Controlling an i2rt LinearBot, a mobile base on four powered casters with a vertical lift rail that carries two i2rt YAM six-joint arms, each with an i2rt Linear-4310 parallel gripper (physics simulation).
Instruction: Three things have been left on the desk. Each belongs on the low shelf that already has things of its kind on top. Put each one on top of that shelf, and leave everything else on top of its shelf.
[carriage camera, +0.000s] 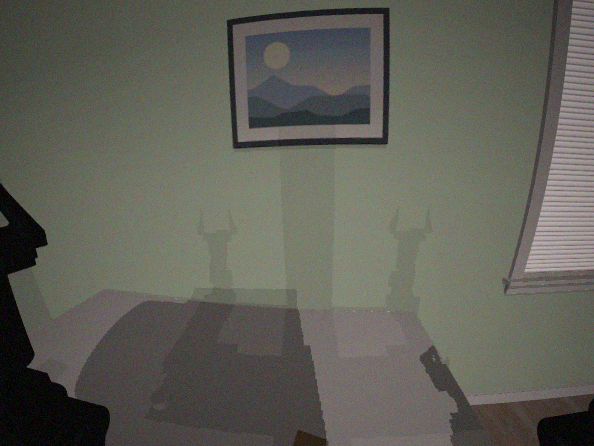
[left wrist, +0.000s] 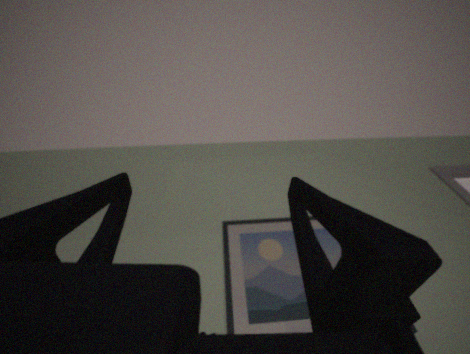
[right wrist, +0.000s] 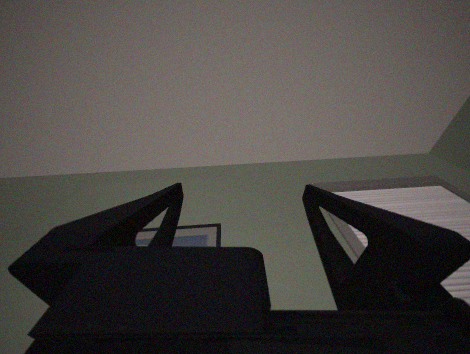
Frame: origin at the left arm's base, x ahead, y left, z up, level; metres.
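Where they show: left gripper, fingertip midpoint: (left wrist: 210, 183); right gripper, fingertip midpoint: (right wrist: 243, 190).
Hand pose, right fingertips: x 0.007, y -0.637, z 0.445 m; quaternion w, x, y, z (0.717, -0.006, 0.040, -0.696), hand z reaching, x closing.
Note:
Each offset is from my right fingertips to the top centre of the thing. "*": to the spot under its first point. Level surfaces: height alone.
The white desk @[0.595 m down] (carriage camera: 370, 385) fills the lower part of the carriage view, partly in shadow. A brown block @[* 0.135 m ahead, 0.329 m left, 0.545 m down] (carriage camera: 310, 439) is cut off by the bottom edge, a little right of the middle; a small part of it shows. A small pale thing @[0.210 m ahead, 0.715 m left, 0.571 m down] (carriage camera: 160, 401) is faint in the shadow at the desk's left; what it is I cannot tell. No low shelf shows. My left gripper (left wrist: 210, 183) is open and empty, pointing up towards the wall and ceiling. My right gripper (right wrist: 243, 190) is open and empty, pointing the same way. Both are away from the desk things.
The green wall (carriage camera: 150, 200) stands right behind the desk, with a framed picture (carriage camera: 310, 134) (left wrist: 228, 280) (right wrist: 218, 235) on it. A window with blinds (carriage camera: 565, 175) (right wrist: 415, 210) is at the right. Wooden floor @[1.316 m down] (carriage camera: 530, 420) shows at the lower right. Black arm parts cover the left edge.

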